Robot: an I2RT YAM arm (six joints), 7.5 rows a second.
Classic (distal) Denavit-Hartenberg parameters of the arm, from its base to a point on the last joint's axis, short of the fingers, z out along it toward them. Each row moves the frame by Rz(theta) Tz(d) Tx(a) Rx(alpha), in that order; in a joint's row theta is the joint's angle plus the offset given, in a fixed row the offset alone. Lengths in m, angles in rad.
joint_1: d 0.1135  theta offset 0  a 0.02  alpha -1.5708
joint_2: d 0  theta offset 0  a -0.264  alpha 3.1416
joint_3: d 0  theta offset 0.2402  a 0.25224  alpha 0
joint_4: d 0  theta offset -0.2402  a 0.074  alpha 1.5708
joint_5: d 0  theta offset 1.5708  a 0  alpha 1.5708
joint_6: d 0.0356  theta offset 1.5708  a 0  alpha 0
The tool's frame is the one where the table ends.
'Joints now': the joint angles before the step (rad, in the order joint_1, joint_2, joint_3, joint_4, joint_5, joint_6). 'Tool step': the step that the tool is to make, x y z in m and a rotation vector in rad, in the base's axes. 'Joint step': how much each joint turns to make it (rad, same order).
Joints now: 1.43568, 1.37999, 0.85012, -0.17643, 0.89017, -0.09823
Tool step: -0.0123, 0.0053, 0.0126, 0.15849, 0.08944, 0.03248
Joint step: 0.03975, -0.01684, 0.02874, 0.00016, -0.06212, 0.13396
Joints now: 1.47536, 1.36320, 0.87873, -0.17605, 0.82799, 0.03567
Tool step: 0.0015, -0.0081, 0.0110, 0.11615, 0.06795, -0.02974
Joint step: -0.01095, -0.04982, -0.00037, -0.01939, -0.03271, 0.10844
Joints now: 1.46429, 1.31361, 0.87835, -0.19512, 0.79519, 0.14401
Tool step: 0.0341, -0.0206, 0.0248, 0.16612, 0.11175, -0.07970
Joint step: -0.14864, -0.08447, 0.02356, -0.03370, -0.13493, 0.10384
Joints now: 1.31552, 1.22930, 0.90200, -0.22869, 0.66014, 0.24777
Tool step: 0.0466, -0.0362, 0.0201, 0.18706, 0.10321, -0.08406
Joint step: -0.24006, -0.08791, 0.00011, 0.00660, -0.21563, 0.08005
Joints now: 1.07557, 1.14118, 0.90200, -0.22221, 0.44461, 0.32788
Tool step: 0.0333, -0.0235, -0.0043, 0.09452, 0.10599, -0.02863
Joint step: -0.18434, -0.00433, -0.01507, 0.01036, -0.20188, 0.06023
